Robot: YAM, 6 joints.
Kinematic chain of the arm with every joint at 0, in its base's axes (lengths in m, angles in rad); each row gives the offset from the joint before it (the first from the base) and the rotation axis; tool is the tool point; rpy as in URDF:
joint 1: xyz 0 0 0.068 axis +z
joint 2: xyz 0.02 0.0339 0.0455 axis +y
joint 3: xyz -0.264 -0.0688 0 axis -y
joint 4: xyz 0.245 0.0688 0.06 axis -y
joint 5: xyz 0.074 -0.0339 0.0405 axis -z
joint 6: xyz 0.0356 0 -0.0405 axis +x
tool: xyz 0 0 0 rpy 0 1.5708 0
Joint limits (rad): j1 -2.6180..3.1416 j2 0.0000..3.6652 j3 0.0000..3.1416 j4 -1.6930..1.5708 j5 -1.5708..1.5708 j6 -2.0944..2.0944
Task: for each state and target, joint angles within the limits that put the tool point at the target. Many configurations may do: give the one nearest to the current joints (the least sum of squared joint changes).
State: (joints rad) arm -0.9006 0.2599 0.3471 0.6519 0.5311 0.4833
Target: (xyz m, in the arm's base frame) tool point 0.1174 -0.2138 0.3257
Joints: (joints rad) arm -1.0012 1.0616 0.6587 0.6184 0.4797 0.4833
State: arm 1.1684 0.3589 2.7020 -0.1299 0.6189 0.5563
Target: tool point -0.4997 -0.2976 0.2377
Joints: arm 0.5032 0.1141 2.8408 -0.0920 0.5883 0.5563
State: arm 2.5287 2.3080 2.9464 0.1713 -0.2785 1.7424
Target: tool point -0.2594 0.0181 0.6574
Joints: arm 3.0098 2.2245 3.1416 0.8667 -0.4707 1.7424
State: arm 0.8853 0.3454 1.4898 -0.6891 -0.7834 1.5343
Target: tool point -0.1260 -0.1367 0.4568
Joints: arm 0.9626 0.1135 1.5203 -0.7319 -0.7900 1.5343
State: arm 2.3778 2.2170 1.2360 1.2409 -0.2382 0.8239
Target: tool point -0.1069 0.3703 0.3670
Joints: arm 1.8337 1.7689 1.1900 1.3839 -0.1976 0.8239
